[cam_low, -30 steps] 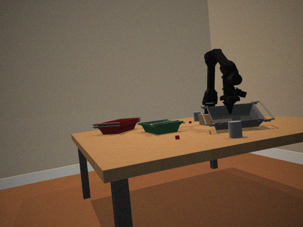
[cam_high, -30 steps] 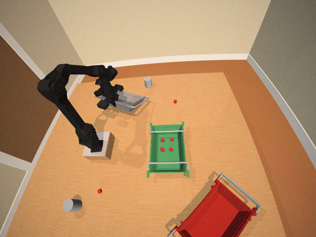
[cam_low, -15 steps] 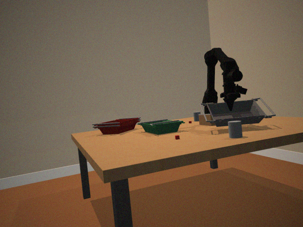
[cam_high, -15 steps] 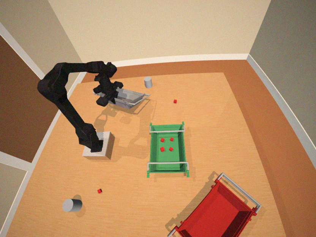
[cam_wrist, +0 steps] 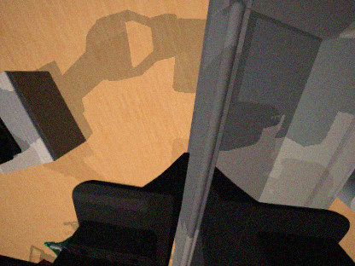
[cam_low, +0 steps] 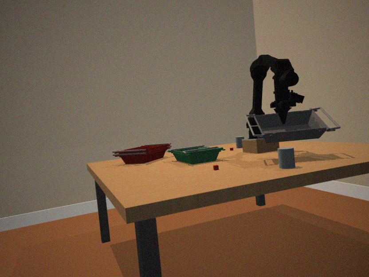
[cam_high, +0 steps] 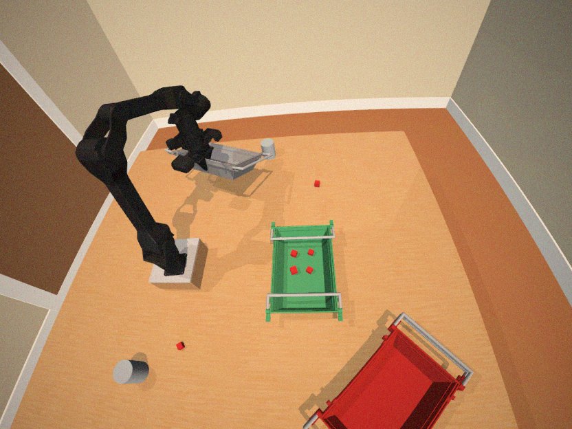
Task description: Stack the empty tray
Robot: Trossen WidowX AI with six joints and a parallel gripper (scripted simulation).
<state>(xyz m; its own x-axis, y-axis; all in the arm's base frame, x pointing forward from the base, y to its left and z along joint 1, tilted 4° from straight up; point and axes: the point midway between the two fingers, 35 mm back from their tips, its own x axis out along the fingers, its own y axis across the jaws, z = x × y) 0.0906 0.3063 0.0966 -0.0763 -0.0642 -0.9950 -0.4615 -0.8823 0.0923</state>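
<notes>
My gripper tip is 70 mm to the right of the grey tray and 30 mm short of it. The rest, counted from my gripper tip: red block: 520 mm to the right, 140 mm below, 60 mm behind.
</notes>
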